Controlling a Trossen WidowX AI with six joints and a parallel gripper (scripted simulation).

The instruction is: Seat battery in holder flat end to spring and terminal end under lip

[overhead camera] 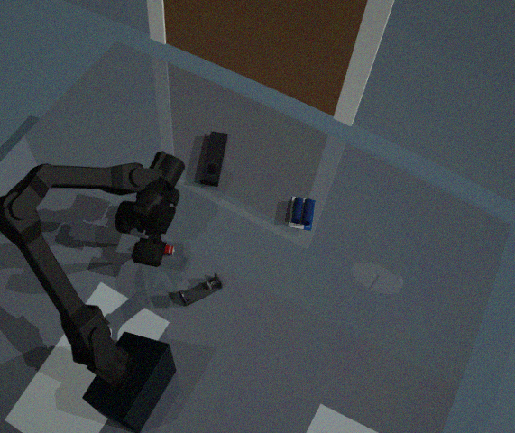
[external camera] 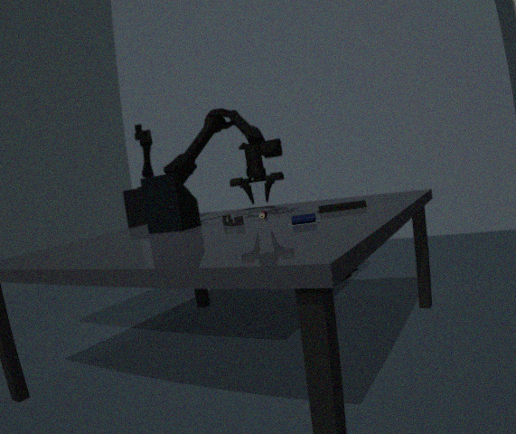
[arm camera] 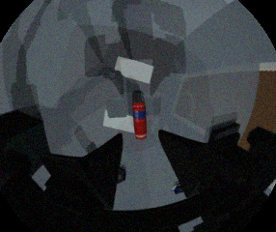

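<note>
Right now the battery is 4 cm below my gripper tip. Also, from my gripper tip: black box: 29 cm ahead, 4 cm to the left, 4 cm below.
</note>
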